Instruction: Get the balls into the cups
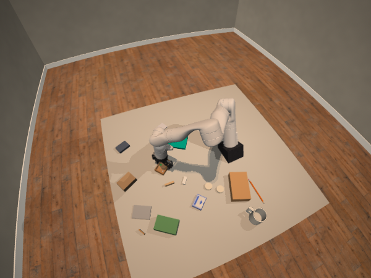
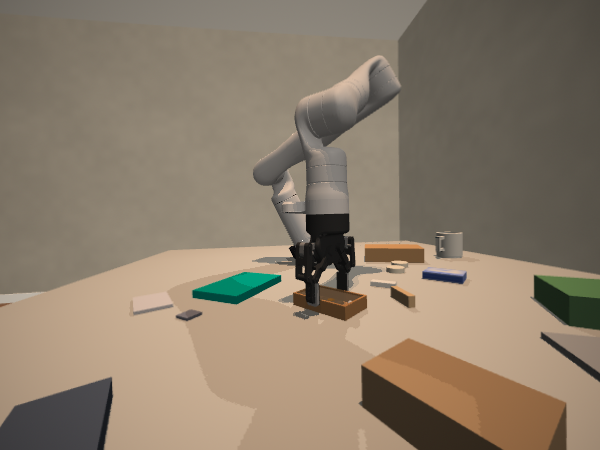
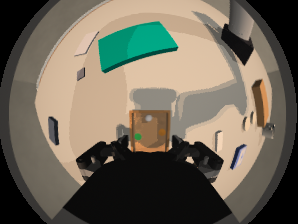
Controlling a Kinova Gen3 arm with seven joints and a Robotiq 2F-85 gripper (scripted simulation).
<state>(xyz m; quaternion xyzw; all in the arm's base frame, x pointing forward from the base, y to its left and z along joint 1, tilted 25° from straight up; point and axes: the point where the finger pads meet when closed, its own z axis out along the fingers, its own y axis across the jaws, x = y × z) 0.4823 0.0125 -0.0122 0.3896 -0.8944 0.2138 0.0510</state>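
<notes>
My hand is 20 mm above the covered wooden puzzle. Also, from my hand: teal slab (180 mm to the right, 130 mm behind, 10 mm below); white block (140 mm to the left, 110 mm behind, 20 mm below); small wooden block (130 mm to the left, 10 mm below, 10 mm behind).
</notes>
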